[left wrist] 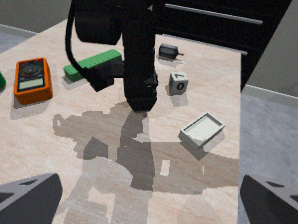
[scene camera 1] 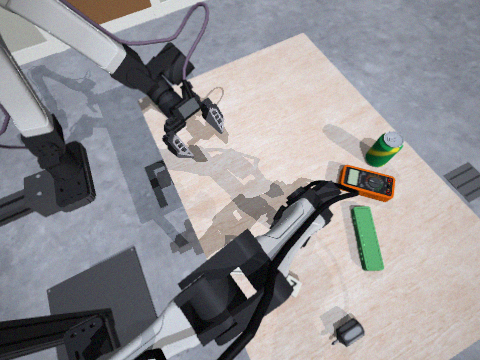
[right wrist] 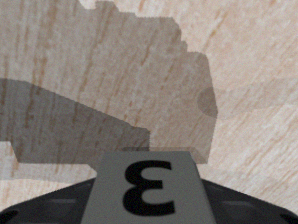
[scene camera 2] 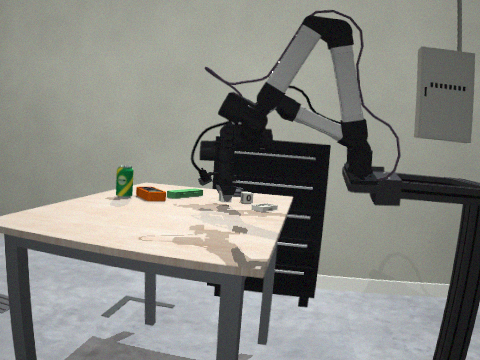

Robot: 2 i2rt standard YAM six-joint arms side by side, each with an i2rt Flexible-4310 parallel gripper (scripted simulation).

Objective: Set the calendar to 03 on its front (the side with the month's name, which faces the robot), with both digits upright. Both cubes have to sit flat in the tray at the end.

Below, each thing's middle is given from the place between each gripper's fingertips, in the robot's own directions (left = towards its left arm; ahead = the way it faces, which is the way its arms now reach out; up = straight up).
Right now the white tray [left wrist: 197, 133] is 160 mm behind my right hand and 20 mm below it. The rest, counted from my right hand: green bar [scene camera 1: 371, 259] (200 mm ahead, 90 mm to the right, 10 mm below).
Right now the white tray is 250 mm to the right of my left hand [scene camera 1: 208, 144], 220 mm below it and 30 mm behind it. Also, from my left hand: green bar (340 mm to the right, 330 mm ahead, 220 mm below).
